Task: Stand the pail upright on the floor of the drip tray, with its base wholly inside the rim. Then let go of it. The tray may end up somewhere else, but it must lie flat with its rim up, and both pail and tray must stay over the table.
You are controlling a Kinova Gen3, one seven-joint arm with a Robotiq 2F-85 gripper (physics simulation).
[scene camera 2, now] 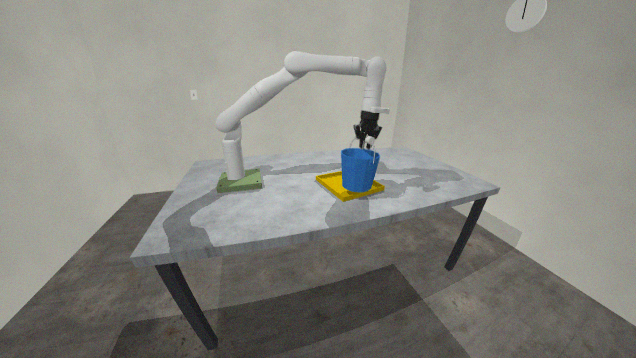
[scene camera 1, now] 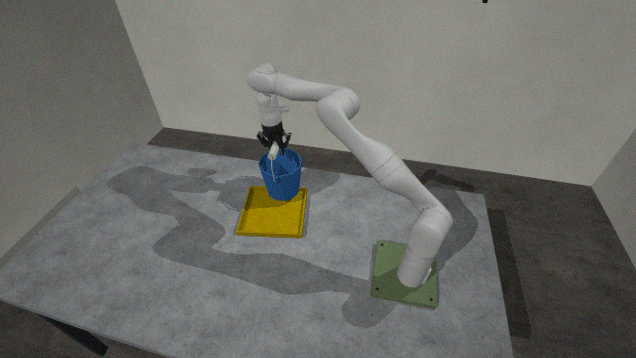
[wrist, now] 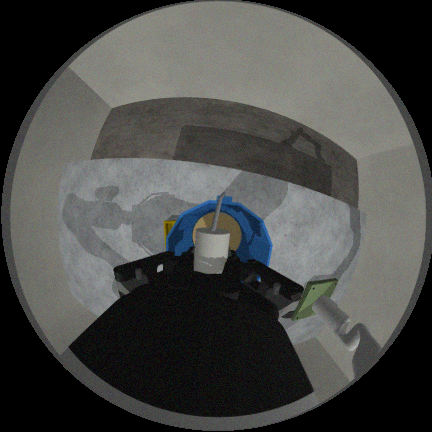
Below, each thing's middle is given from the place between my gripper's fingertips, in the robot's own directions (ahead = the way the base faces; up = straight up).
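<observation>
Yellow drip tray (scene camera 1: 262, 215): 1 cm ahead of my hand, 11 cm to the left of it and 21 cm below it.
</observation>
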